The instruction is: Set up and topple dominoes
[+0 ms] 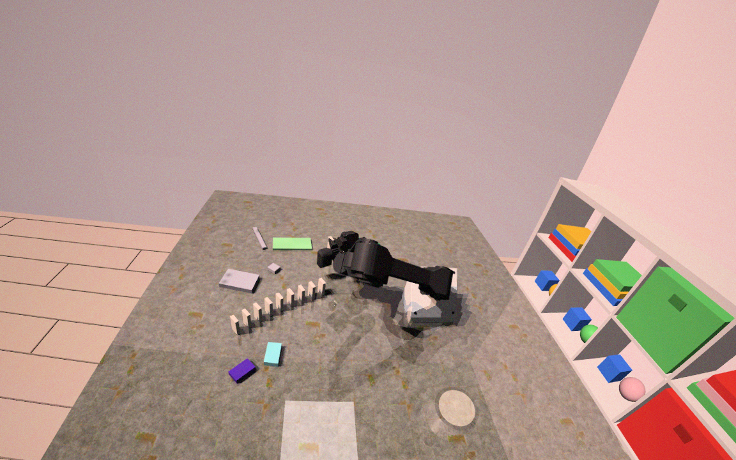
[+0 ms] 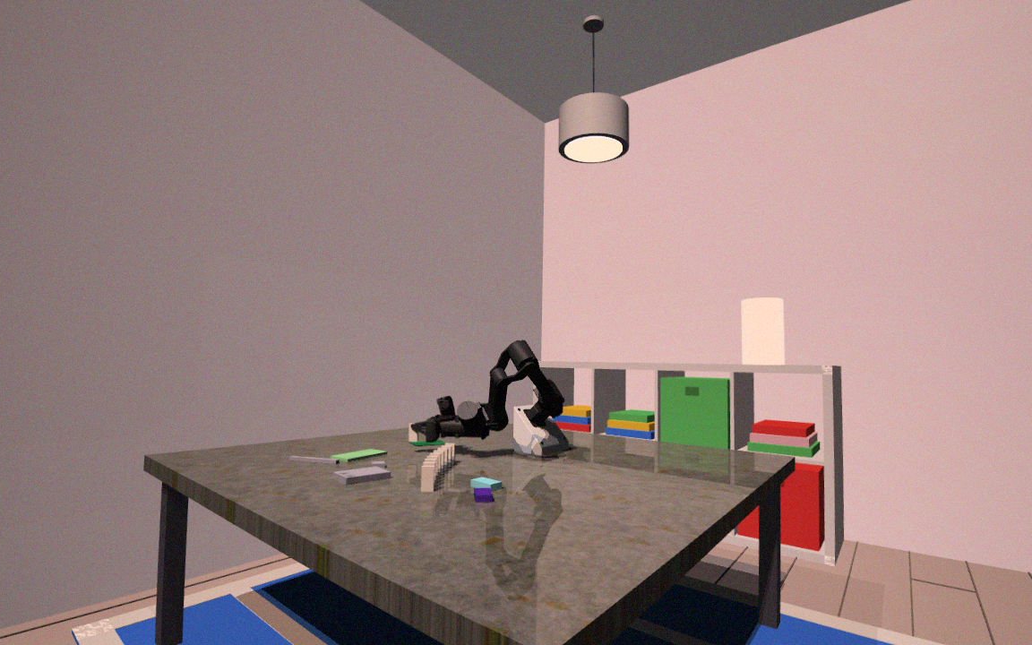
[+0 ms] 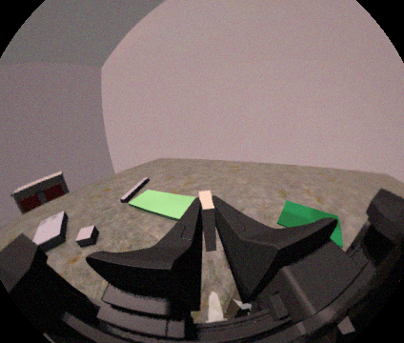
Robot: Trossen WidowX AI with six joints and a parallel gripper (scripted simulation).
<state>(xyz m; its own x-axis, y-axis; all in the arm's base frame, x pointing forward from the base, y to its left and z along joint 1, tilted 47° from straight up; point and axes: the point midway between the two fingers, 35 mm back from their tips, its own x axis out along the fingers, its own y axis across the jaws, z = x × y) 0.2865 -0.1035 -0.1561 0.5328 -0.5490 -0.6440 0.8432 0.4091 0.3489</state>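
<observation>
The light green plate is 14 cm ahead of my gripper tip, 5 cm to the right of it and 7 cm below it. From my gripper tip the other things lie so: dark green plate 14 cm behind, 9 cm to the right, 8 cm below; small grey cube 18 cm ahead, 10 cm to the left, 7 cm below; thin grey bar 26 cm ahead, 7 cm to the right, 7 cm below.
</observation>
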